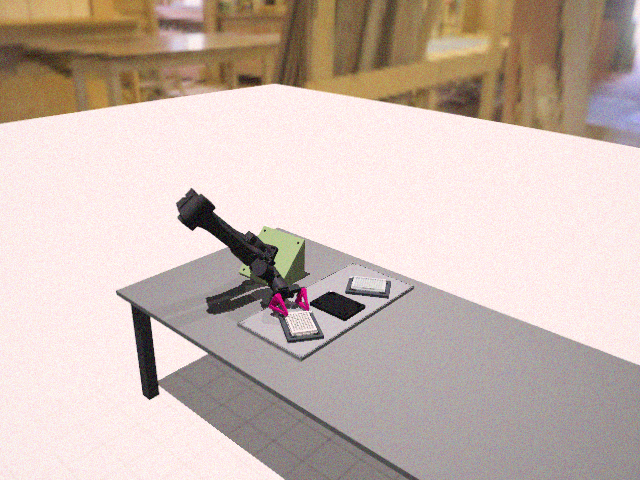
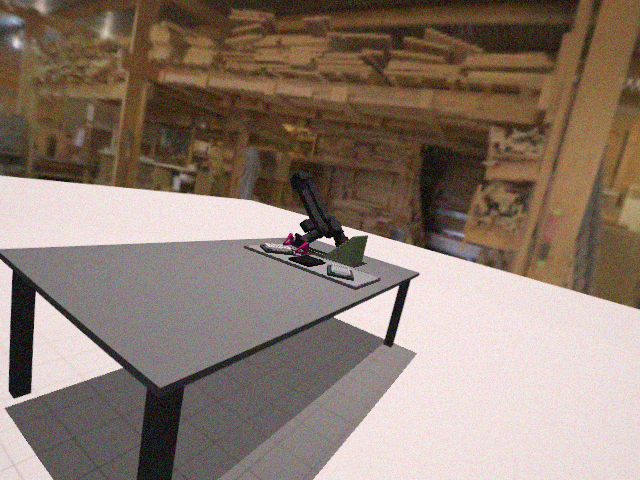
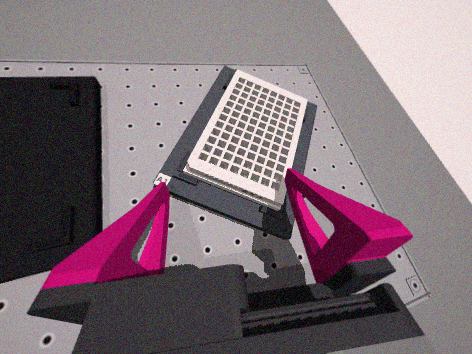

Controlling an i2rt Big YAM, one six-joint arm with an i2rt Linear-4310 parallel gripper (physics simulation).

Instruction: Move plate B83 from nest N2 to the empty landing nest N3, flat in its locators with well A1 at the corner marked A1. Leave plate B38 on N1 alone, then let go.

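A white 96-well plate (image 1: 301,322) (image 2: 278,249) (image 3: 250,130) sits on a dark grey nest (image 1: 305,338) (image 3: 215,200), turned on the board. The nest's A1 tag (image 3: 162,180) shows beside my left fingertip. A second white plate (image 1: 370,284) (image 2: 340,270) sits on another grey nest (image 1: 368,295) at the board's far end. Between them is a black, empty nest (image 1: 337,304) (image 2: 307,260) (image 3: 45,175). Plate and nest numbers cannot be read. My gripper (image 1: 297,311) (image 2: 292,246) (image 3: 227,180) is open and empty, its magenta fingers at the near end of the first plate, above the nest's edge.
The nests stand on a light grey perforated board (image 1: 268,323) (image 2: 364,282) (image 3: 145,100) on the grey table (image 1: 439,361) (image 2: 206,310). A green wedge-shaped mount (image 1: 289,250) (image 2: 353,251) stands behind the board, by the arm's base.
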